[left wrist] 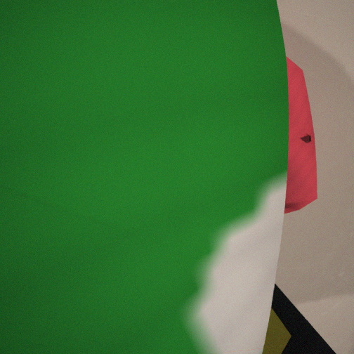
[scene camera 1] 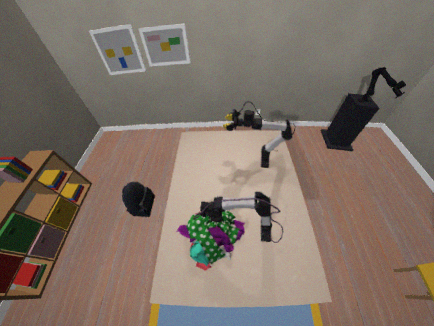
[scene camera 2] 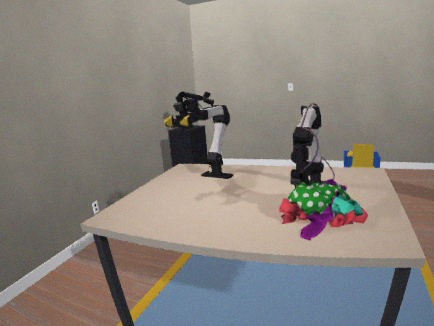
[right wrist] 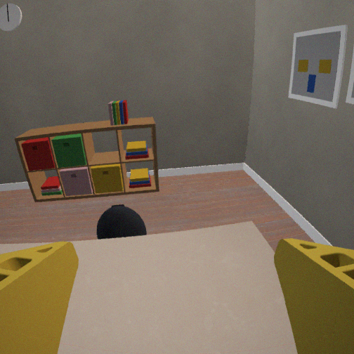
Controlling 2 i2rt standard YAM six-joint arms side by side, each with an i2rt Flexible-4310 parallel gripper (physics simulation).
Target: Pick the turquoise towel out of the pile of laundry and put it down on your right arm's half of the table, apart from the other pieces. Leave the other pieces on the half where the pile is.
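The turquoise towel (scene camera 1: 199,254) (scene camera 2: 346,206) shows at the lower-left edge of the pile in scene camera 1, partly under a green cloth with white dots (scene camera 1: 198,228) (scene camera 2: 311,195) (left wrist: 150,125). Purple cloth (scene camera 1: 220,238) (scene camera 2: 316,225) and red cloth (scene camera 1: 203,266) (scene camera 2: 290,210) (left wrist: 302,155) lie in the same pile. My left gripper (scene camera 1: 212,212) (scene camera 2: 306,181) is down at the pile's upper edge and looks shut on the green dotted cloth; its fingertips are hidden by that cloth. My right gripper (scene camera 1: 228,122) (scene camera 2: 177,121) (right wrist: 175,253) is open and empty, raised above the table.
The pile lies on the lower half of the table (scene camera 1: 295,280) (scene camera 2: 165,220) in scene camera 1. My right arm stands at the upper half. A black chair (scene camera 1: 135,197) (right wrist: 121,223) is beyond the table edge. A shelf unit (right wrist: 156,155) stands farther off.
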